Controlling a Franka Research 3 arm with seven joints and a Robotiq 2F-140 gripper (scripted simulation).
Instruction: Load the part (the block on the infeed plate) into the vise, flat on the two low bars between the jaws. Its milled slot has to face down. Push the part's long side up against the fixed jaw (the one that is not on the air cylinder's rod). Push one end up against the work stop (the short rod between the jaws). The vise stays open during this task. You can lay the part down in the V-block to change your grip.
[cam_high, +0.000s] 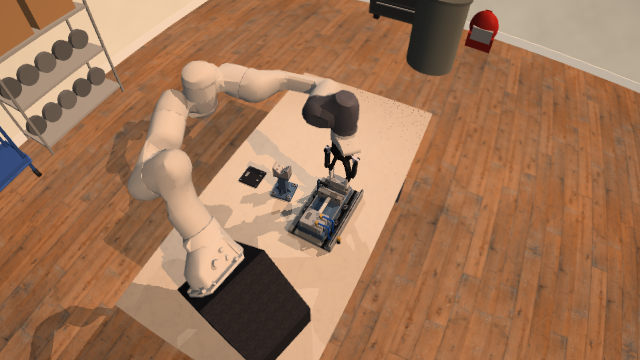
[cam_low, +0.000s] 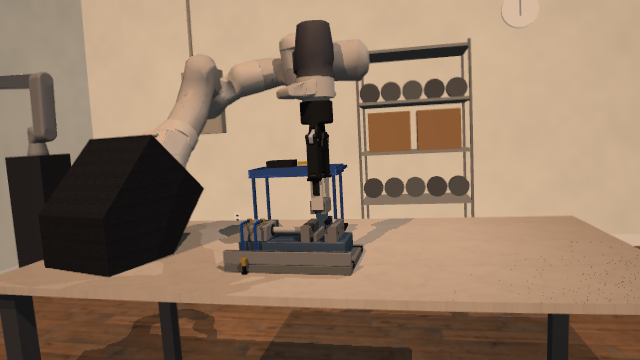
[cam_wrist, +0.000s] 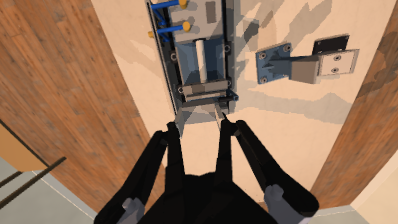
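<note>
Right now my hand is 30 mm above the part. The rest, counted from my hand: vise 70 mm behind, 20 mm to the left, 130 mm below; then dark infeed plate 30 mm behind, 390 mm to the left, 160 mm below.
</note>
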